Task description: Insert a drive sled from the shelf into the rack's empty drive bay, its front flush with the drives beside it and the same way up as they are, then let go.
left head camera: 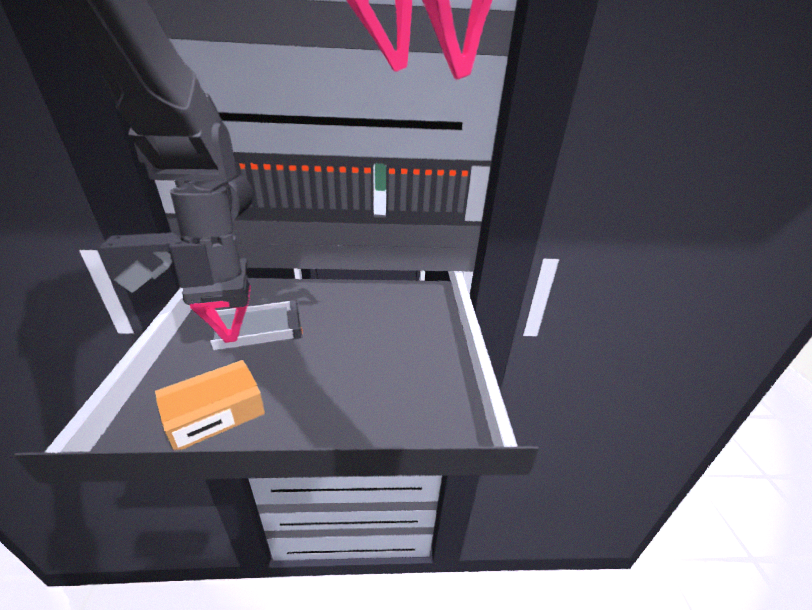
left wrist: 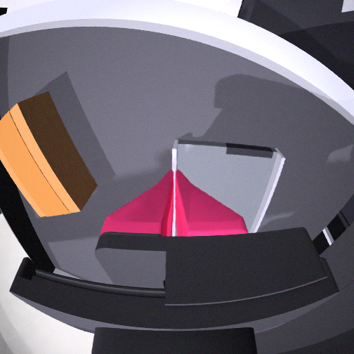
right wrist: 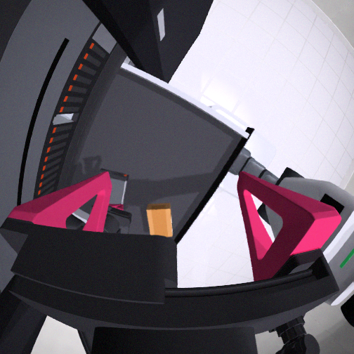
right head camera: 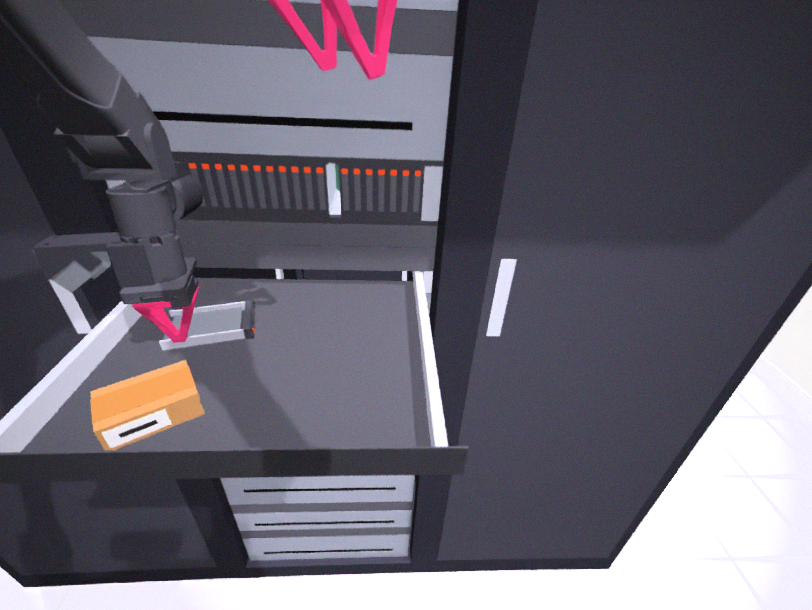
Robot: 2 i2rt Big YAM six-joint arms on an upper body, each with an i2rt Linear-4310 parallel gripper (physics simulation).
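Places are measured from the left arm's base along level axes (x ahead, y left, z up), in centimetres.
Pixels of known places: left gripper, fingertip midpoint: (left head camera: 231, 341) (right head camera: 180, 341); right gripper, fingertip midpoint: (left head camera: 428, 73) (right head camera: 351, 73).
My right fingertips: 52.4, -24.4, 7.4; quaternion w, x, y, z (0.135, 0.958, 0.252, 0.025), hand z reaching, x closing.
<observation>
Ahead of a thing's pixels: the offset from my right fingertips to its top centre, as dx, dy, dz. Level surfaces: height alone.
The grey drive sled {+6.9, +22.1, -32.3} (left head camera: 258, 321) lies at the back left of the pull-out shelf {dz -34.0} (left head camera: 366, 374); it also shows in the right head view (right head camera: 212, 321) and the left wrist view (left wrist: 225, 186). My left gripper (left head camera: 226, 334) points down at the sled's left end and is shut; in the left wrist view its fingers (left wrist: 173, 211) pinch the sled's thin white side edge. The row of drives has one bay {+26.2, +4.5, -11.8} (left head camera: 379, 190) marked green and white. My right gripper (left head camera: 429, 68) hangs open and empty high in front of the rack, and its own view shows the fingers wide apart (right wrist: 173, 184).
An orange box {-9.1, +22.9, -30.6} (left head camera: 209, 403) with a white label lies on the shelf near the front left. The shelf has raised white side rails. A dark cabinet wall (left head camera: 642, 263) stands to the right. Grey panels (left head camera: 347, 518) sit below the shelf.
</observation>
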